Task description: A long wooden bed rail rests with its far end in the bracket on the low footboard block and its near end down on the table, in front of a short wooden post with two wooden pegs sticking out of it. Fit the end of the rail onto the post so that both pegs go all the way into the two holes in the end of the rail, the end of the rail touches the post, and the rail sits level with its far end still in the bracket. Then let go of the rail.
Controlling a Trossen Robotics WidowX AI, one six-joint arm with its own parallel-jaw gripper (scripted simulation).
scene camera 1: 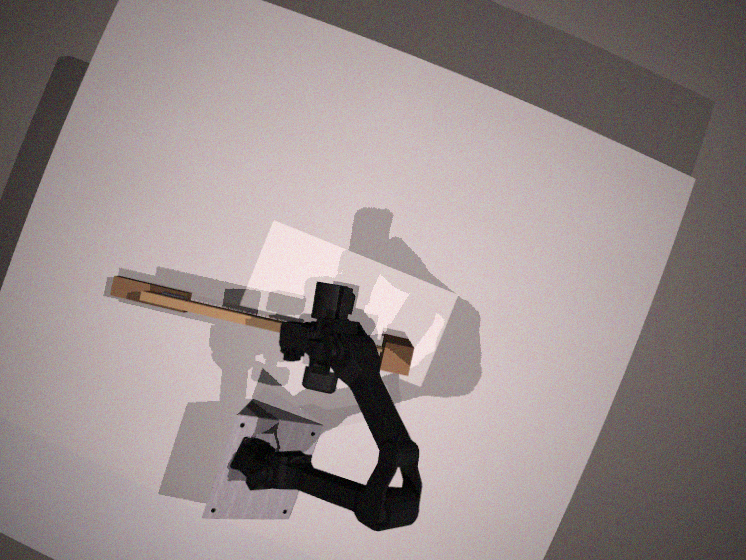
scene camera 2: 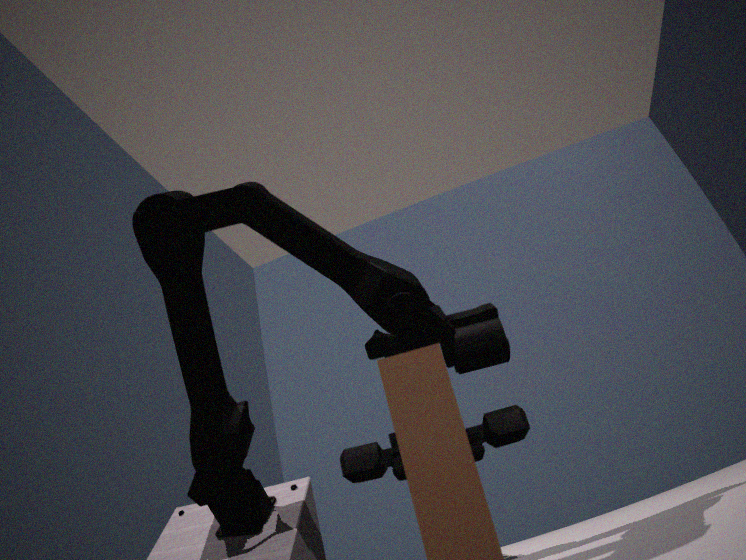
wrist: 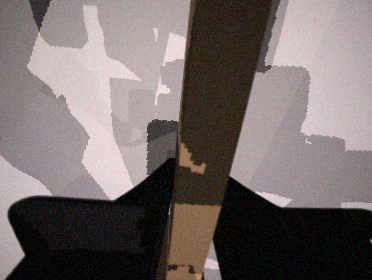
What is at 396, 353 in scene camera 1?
A wooden post.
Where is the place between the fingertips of my gripper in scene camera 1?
331, 337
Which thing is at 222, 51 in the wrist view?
A wooden bed rail.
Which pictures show the wooden bed rail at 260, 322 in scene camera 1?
Scene camera 1 and the wrist view only.
